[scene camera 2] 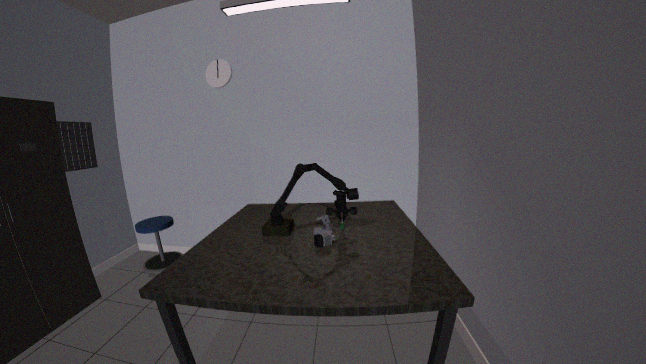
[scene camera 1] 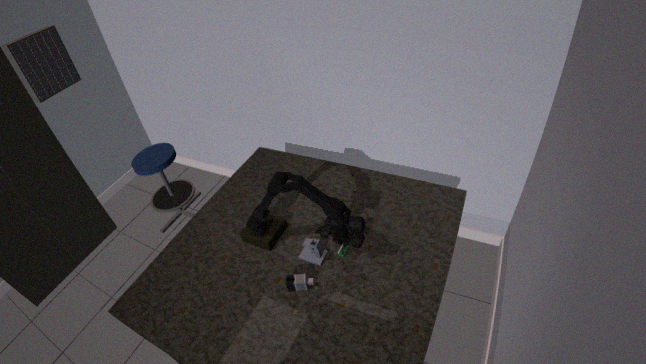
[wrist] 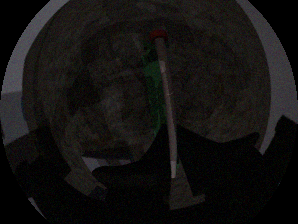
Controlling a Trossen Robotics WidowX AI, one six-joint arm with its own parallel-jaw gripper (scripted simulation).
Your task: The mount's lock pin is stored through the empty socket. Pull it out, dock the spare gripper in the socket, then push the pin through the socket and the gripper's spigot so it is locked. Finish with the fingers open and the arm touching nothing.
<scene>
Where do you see a lock pin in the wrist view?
At 159,37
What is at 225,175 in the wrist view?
The gripper.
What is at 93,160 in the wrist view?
A grey mount.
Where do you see a green bracket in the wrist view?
156,96
</scene>
